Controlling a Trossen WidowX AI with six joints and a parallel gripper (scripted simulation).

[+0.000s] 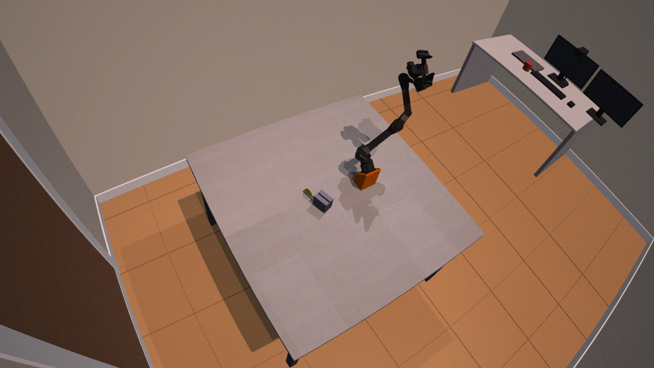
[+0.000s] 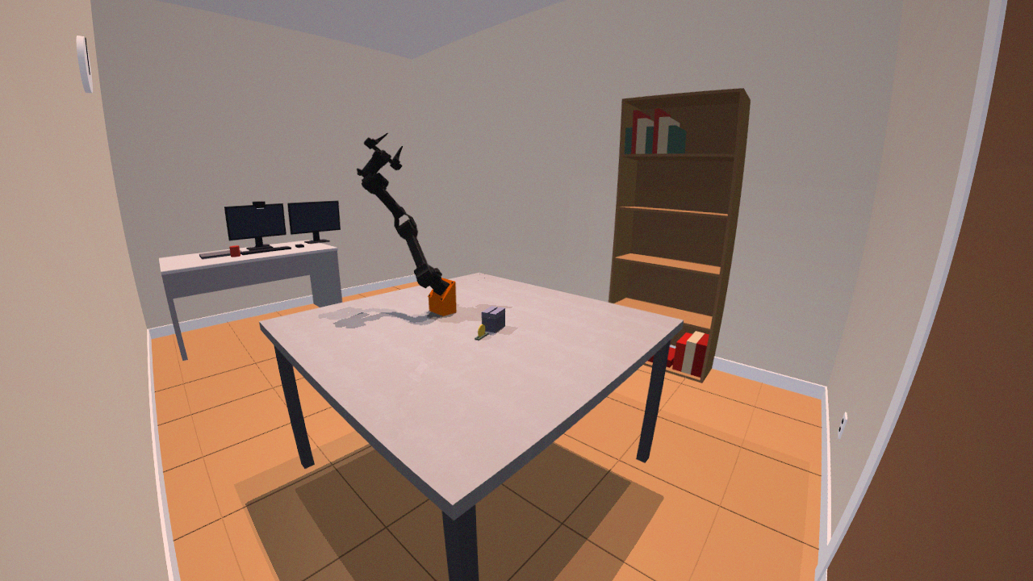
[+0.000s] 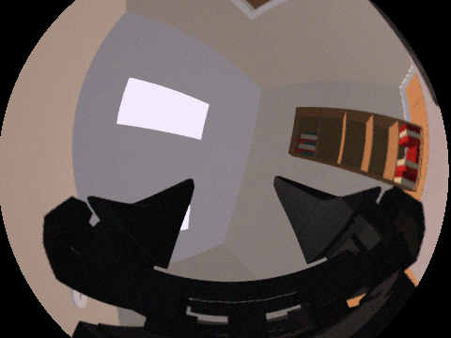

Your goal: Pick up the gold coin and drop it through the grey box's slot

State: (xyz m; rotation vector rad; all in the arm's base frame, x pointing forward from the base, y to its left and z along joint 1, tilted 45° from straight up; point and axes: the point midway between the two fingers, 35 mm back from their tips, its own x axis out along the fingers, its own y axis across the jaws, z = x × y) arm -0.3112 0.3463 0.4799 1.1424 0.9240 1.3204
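The gold coin is 58 cm ahead of my gripper tip, 3 cm to the left of it and 72 cm below it.
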